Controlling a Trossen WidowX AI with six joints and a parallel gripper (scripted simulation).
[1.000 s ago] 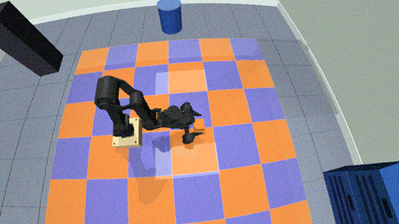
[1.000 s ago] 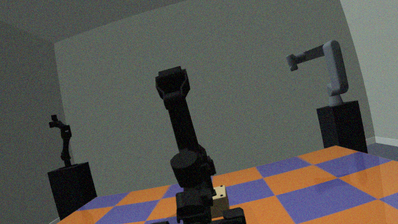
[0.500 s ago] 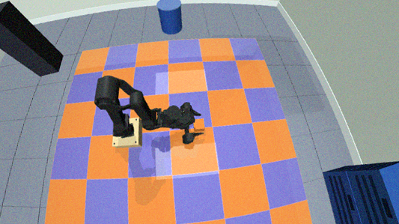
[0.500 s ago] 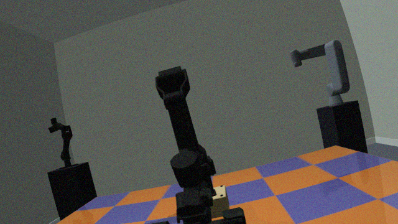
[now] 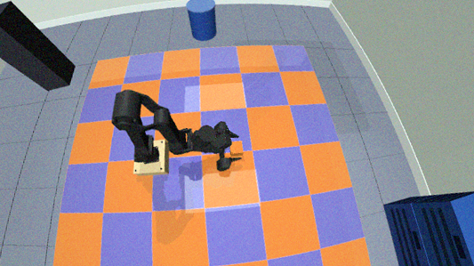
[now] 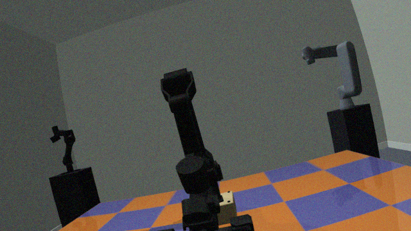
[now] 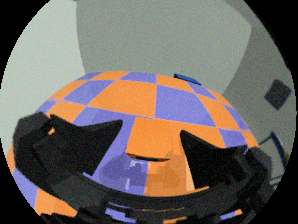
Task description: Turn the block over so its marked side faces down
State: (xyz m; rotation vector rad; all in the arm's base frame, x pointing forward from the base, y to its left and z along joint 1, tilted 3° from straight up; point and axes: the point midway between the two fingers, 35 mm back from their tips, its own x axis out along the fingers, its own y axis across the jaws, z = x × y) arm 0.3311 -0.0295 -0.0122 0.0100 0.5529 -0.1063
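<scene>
My gripper tip is 30 mm past the orange-brown block and 20 mm above it.
</scene>
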